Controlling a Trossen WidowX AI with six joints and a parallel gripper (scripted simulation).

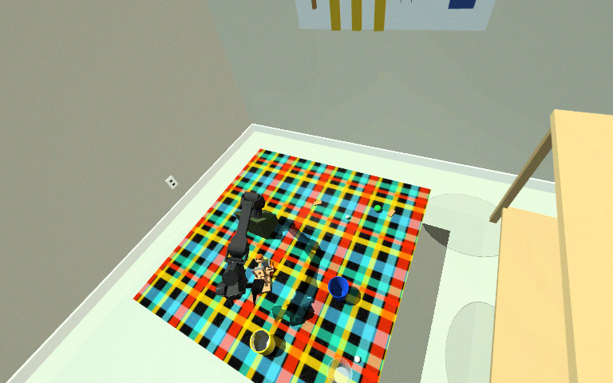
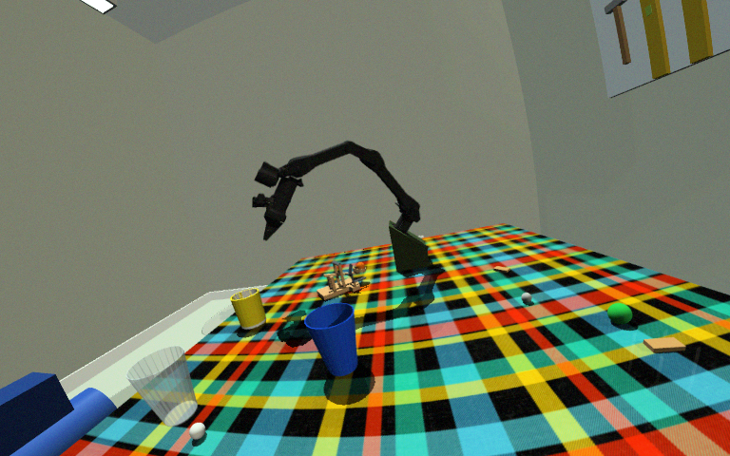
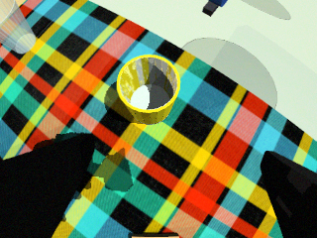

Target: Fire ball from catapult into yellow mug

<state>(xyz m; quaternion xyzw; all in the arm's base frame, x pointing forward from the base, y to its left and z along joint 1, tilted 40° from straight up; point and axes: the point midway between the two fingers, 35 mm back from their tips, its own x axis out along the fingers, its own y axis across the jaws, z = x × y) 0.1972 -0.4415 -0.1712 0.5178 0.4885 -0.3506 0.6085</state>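
Right now my gripper tip is 13 cm past the orange ball, 28 cm to the right of it and 19 cm above it. The rest, counted from my gripper tip: yellow mug: 7 cm ahead, 9 cm to the right, 22 cm below; then blue cup: 33 cm ahead, 22 cm to the left, 22 cm below; then wooden catapult: 9 cm behind, 23 cm to the left, 20 cm below.
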